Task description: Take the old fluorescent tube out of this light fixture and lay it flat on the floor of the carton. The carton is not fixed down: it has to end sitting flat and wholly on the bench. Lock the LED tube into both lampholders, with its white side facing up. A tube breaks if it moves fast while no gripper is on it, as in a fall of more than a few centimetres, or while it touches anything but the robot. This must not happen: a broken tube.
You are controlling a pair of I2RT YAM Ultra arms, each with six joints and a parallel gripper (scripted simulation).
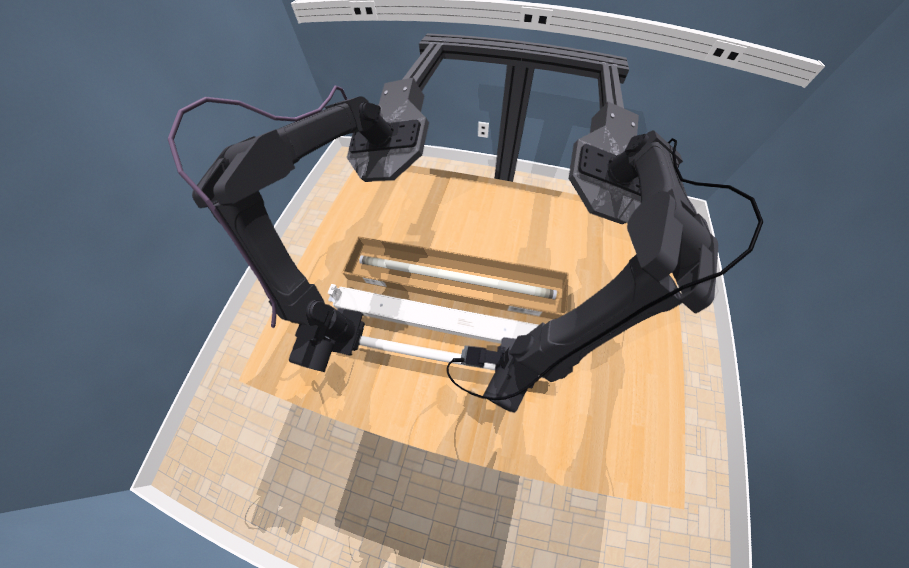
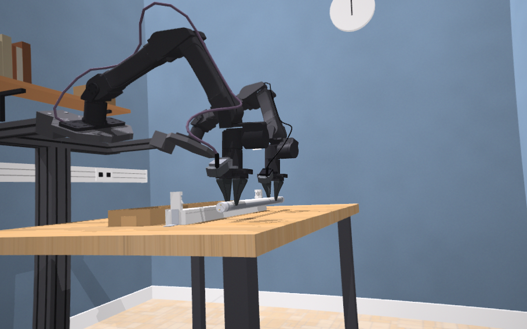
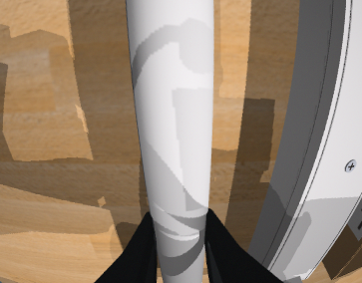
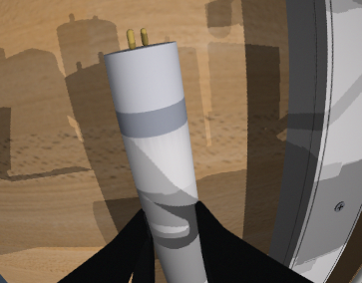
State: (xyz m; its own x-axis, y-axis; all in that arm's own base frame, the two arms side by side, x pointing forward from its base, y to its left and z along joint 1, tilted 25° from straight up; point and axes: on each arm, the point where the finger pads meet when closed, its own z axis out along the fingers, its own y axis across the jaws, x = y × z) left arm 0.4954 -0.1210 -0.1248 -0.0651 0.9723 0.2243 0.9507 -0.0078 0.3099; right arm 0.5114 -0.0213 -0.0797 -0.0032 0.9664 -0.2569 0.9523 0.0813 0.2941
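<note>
The LED tube lies 1 cm ahead of my left hand, 17 cm to the right of it and 1 cm below it. Also, from my left hand: light fixture 9 cm behind, 19 cm to the right, 1 cm above; then brown carton 23 cm behind, 19 cm to the right, 2 cm below; then old fluorescent tube 23 cm behind, 19 cm to the right, 3 cm below.
</note>
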